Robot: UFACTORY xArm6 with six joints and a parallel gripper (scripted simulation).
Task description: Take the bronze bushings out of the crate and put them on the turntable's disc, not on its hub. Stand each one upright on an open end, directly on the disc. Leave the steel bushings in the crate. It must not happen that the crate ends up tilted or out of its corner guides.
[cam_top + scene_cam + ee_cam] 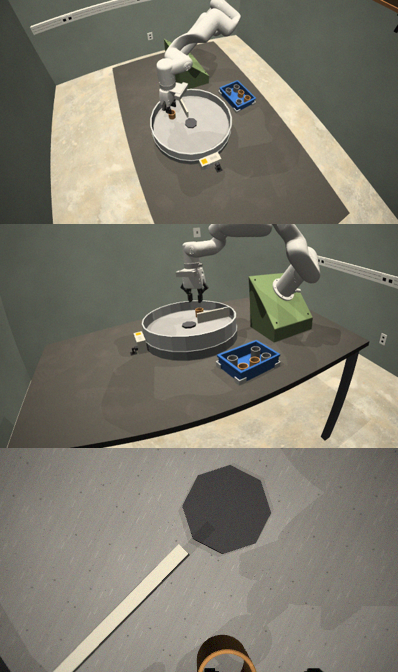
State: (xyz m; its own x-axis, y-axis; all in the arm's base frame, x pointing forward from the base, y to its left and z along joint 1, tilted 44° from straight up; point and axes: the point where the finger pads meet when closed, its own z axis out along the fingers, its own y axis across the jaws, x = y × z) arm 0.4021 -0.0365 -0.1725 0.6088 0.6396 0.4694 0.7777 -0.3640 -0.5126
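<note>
The blue crate is 90 mm behind my hand, 430 mm to the left of it and 130 mm below it. Round my hand: grey turntable disc (60 mm ahead, 90 mm to the left, 100 mm below).
</note>
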